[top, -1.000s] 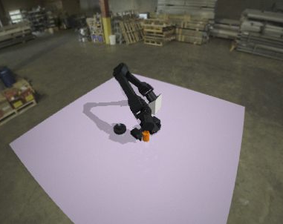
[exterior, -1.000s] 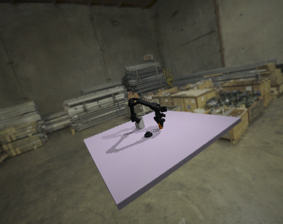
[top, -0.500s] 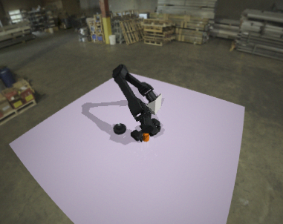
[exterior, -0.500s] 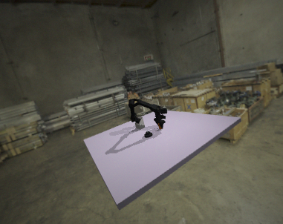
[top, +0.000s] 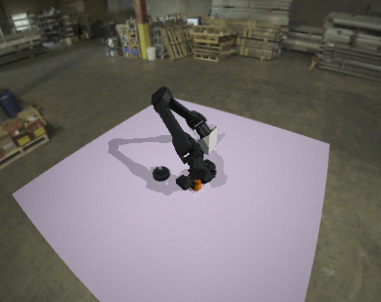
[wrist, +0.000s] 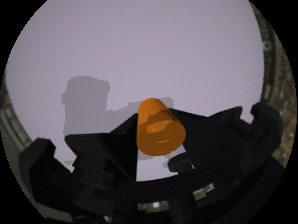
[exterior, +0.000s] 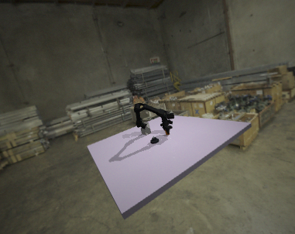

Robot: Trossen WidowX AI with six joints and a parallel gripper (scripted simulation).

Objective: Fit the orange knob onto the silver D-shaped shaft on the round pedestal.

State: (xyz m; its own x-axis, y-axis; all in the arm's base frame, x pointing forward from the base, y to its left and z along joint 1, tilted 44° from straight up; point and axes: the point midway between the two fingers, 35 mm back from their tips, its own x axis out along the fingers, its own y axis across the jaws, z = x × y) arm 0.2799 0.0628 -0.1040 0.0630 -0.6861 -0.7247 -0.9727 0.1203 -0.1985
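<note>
The round pedestal is 3 cm ahead of my gripper tip, 19 cm to the right of it and 2 cm above it. The rest, counted from my gripper tip: orange knob (3 cm above).
</note>
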